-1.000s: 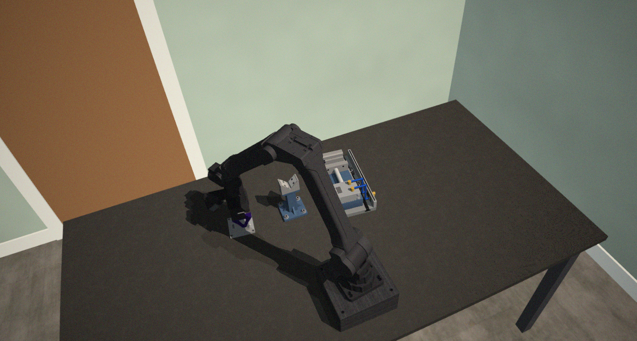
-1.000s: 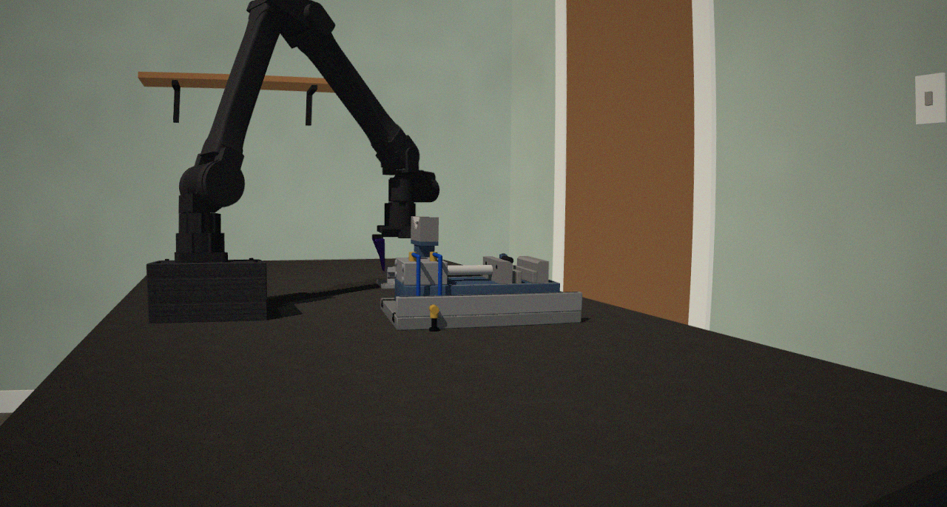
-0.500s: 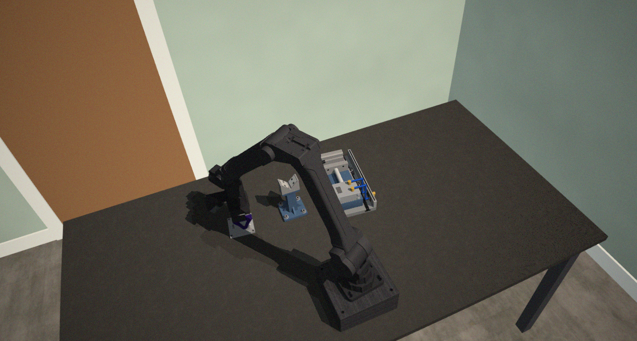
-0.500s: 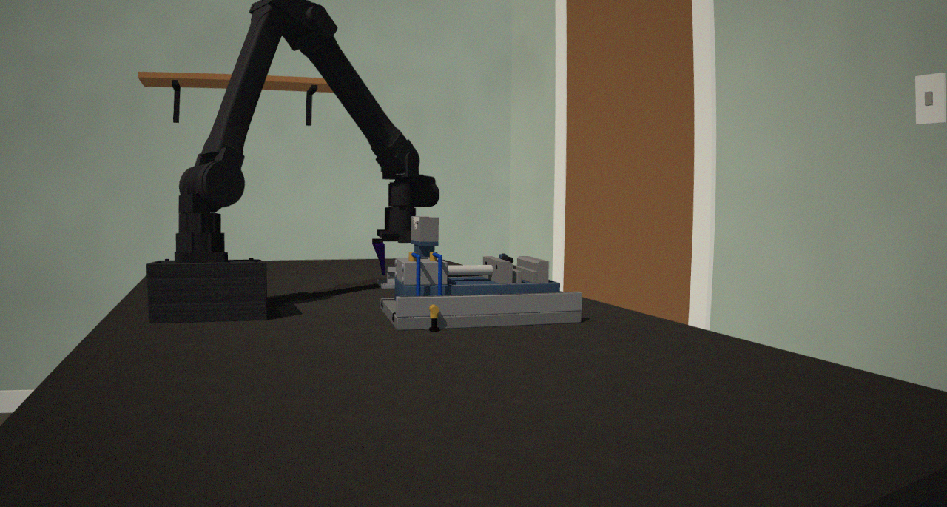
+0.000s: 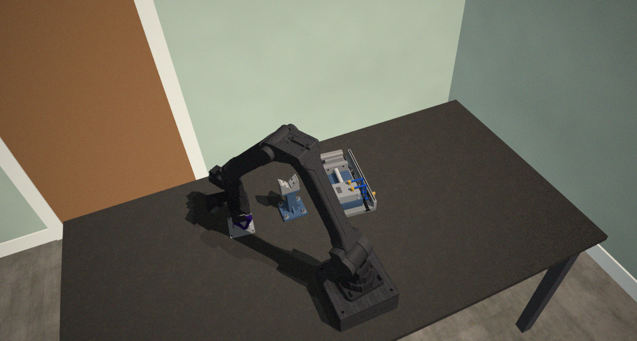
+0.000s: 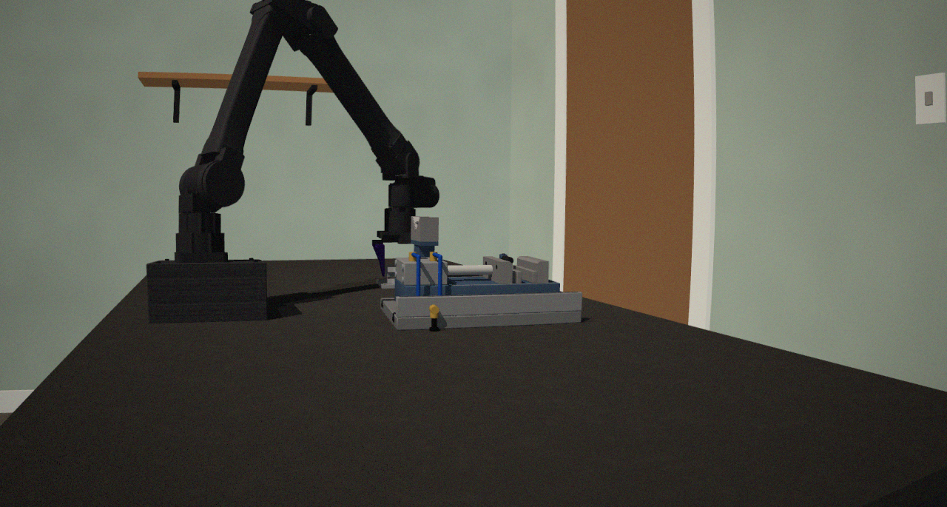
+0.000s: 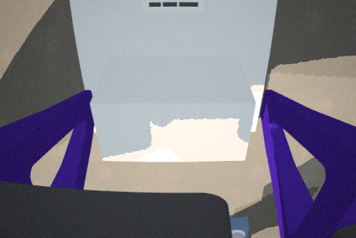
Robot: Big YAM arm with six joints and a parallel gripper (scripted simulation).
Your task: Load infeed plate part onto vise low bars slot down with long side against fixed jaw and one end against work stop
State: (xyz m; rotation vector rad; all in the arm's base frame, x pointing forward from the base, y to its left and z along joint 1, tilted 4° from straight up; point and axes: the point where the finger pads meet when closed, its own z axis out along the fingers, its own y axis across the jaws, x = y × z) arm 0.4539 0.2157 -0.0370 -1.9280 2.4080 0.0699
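My gripper is now 10 mm to the left of the part and 10 mm above it. Also, from my hand: grey infeed plate: 30 mm below, 10 mm to the left.
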